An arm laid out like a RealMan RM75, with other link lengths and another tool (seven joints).
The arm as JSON. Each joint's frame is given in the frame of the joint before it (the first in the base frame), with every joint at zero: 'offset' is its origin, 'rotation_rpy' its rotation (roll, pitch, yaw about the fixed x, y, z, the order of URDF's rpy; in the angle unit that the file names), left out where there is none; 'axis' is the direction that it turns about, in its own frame. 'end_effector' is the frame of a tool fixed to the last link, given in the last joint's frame.
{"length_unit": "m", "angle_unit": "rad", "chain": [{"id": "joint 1", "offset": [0.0, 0.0, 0.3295], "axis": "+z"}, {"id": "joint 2", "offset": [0.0, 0.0, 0.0], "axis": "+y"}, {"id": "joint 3", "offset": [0.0, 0.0, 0.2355], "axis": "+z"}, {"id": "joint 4", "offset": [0.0, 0.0, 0.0], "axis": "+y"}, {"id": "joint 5", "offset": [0.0, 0.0, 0.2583], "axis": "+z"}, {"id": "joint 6", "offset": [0.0, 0.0, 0.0], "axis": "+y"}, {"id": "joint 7", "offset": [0.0, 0.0, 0.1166], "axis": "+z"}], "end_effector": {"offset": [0.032, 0.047, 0.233], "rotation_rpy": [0.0, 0.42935, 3.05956]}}
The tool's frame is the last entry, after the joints.
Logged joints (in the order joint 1, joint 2, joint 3, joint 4, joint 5, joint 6, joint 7), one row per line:
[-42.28, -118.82, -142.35, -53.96, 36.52, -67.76, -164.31]
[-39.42, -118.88, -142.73, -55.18, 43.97, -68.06, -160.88]
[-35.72, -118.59, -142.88, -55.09, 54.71, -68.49, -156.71]
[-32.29, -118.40, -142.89, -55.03, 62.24, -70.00, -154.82]
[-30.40, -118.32, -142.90, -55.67, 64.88, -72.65, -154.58]
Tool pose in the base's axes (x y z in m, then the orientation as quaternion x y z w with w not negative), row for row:
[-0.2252, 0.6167, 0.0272, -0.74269, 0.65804, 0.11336, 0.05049]
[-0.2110, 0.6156, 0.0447, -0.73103, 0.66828, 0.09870, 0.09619]
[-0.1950, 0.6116, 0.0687, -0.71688, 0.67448, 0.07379, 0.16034]
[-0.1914, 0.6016, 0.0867, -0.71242, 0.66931, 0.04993, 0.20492]
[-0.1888, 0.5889, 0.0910, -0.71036, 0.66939, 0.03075, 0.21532]
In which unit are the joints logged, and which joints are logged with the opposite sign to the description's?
The joints are logged in degrees. Opposite sign: joint 5, joint 6.
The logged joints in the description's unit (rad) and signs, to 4 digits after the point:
[-0.7379, -2.0738, -2.4845, -0.9418, -0.6374, 1.1826, -2.8678]
[-0.6880, -2.0748, -2.4911, -0.9631, -0.7674, 1.1879, -2.8079]
[-0.6234, -2.0698, -2.4937, -0.9615, -0.9549, 1.1954, -2.7351]
[-0.5636, -2.0665, -2.4939, -0.9605, -1.0863, 1.2217, -2.7021]
[-0.5306, -2.0651, -2.4941, -0.9716, -1.1324, 1.2680, -2.6979]

